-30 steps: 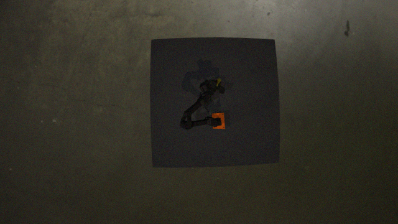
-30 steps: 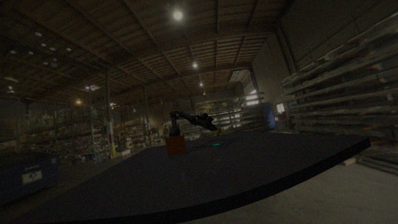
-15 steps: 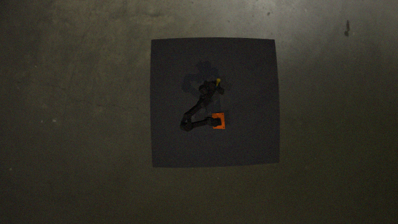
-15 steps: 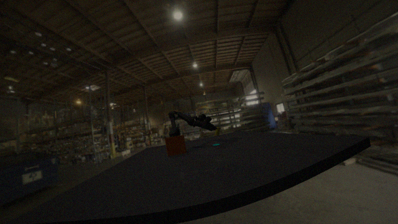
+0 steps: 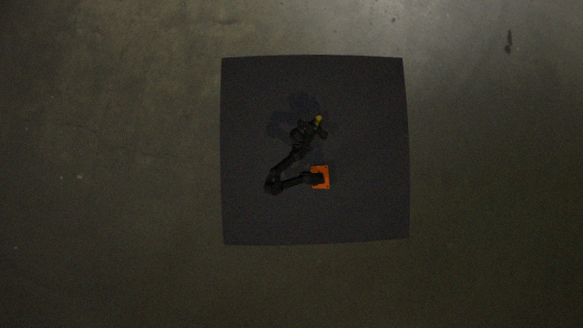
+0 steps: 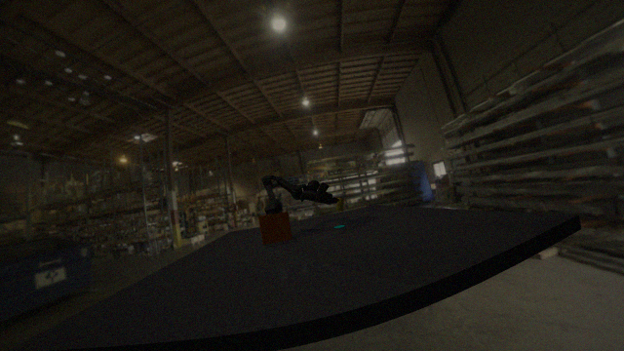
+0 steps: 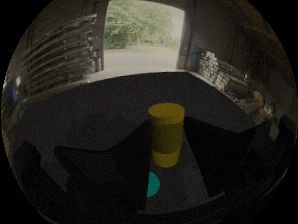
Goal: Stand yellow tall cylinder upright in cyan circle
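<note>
The cyan circle lies 2 cm behind my gripper tip, 3 cm to the left of it and 14 cm below it. Round my gripper tip: yellow cylinder 2 cm below.
</note>
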